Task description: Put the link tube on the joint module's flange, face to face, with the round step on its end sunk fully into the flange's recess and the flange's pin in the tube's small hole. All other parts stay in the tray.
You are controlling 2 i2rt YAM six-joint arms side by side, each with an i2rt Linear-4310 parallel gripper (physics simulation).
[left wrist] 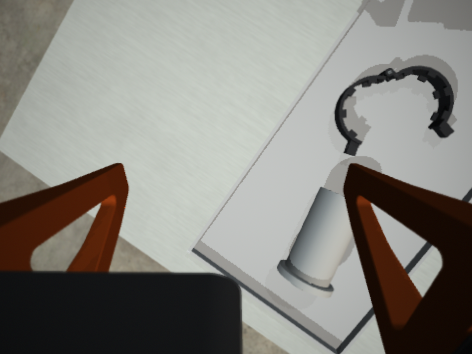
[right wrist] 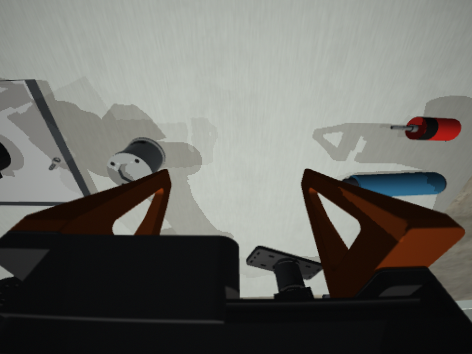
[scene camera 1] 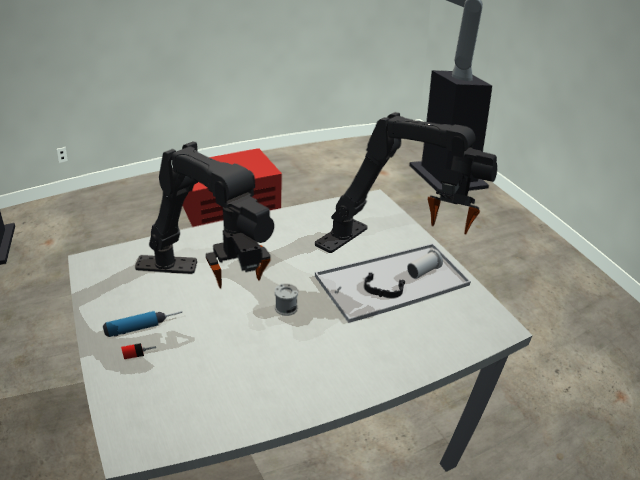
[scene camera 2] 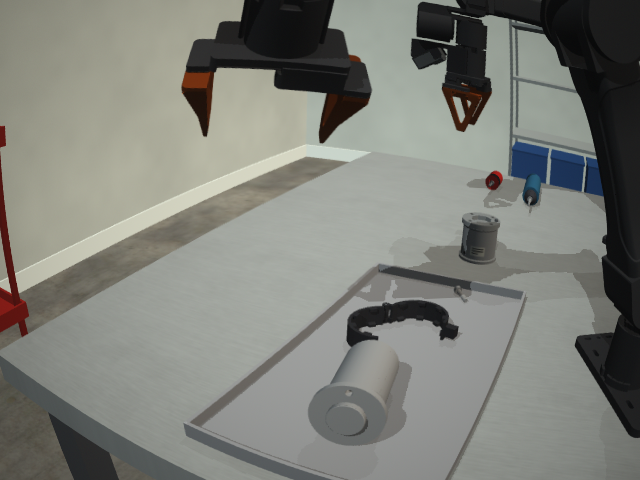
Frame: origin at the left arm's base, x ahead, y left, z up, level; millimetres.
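Seen in the pictures: left gripper, fingertip midpoint: point(left wrist: 236, 175) point(scene camera 1: 448, 230) point(scene camera 2: 262, 134); right gripper, fingertip midpoint: point(right wrist: 236, 176) point(scene camera 1: 239, 283) point(scene camera 2: 465, 127); left arm's base, link origin: point(scene camera 1: 341, 236) point(scene camera 2: 622, 382); right arm's base, link origin: point(right wrist: 285, 262) point(scene camera 1: 165, 265).
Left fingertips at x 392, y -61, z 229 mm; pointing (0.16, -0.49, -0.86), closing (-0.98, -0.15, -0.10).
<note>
Pixels of each thing's top centre, then the offset from my left fingertips to it. "*": a spot on its surface instead.
- light grey link tube, top centre: point(scene camera 2: 362, 357) point(left wrist: 328, 252) point(scene camera 1: 427, 255) dx -86, dy +76, dz -162 mm
- tray, surface spot: point(scene camera 2: 232, 446) * dx +16, dy +144, dz -215 mm
- grey joint module, top centre: point(scene camera 2: 481, 216) point(right wrist: 128, 174) point(scene camera 1: 286, 289) dx -284, dy -321, dz -165 mm
- black curved clamp, top centre: point(scene camera 2: 405, 320) point(left wrist: 399, 113) point(scene camera 1: 384, 281) dx -139, dy -70, dz -203 mm
- small screw, top centre: point(scene camera 2: 461, 290) point(right wrist: 50, 166) point(scene camera 1: 338, 287) dx -225, dy -170, dz -214 mm
- blue screwdriver, surface spot: point(scene camera 2: 531, 188) * dx -489, dy -623, dz -191 mm
The light grey link tube point(scene camera 1: 424, 264) point(scene camera 2: 368, 369) point(left wrist: 320, 235) lies on its side in the tray point(scene camera 1: 408, 311) point(scene camera 2: 232, 446) point(left wrist: 265, 295). Its flanged end with the round step and small hole faces the viewer in scene camera 2. The grey joint module point(scene camera 1: 286, 299) point(scene camera 2: 479, 238) point(right wrist: 145, 154) stands upright on the table beside the tray, flange up. My left gripper point(scene camera 1: 449, 228) point(scene camera 2: 264, 139) point(left wrist: 236, 175) is open and empty, high above the tray's tube end. My right gripper point(scene camera 1: 240, 283) point(scene camera 2: 466, 127) point(right wrist: 236, 176) is open and empty, above the table near the module.
A black curved clamp point(scene camera 1: 384, 290) point(scene camera 2: 398, 310) point(left wrist: 345, 107) and a small screw point(scene camera 1: 338, 289) point(scene camera 2: 460, 293) point(right wrist: 54, 163) lie in the tray. A blue screwdriver point(scene camera 1: 135, 322) point(scene camera 2: 531, 188) point(right wrist: 400, 183) and a red one point(scene camera 1: 132, 351) point(scene camera 2: 494, 179) point(right wrist: 445, 129) lie on the table.
</note>
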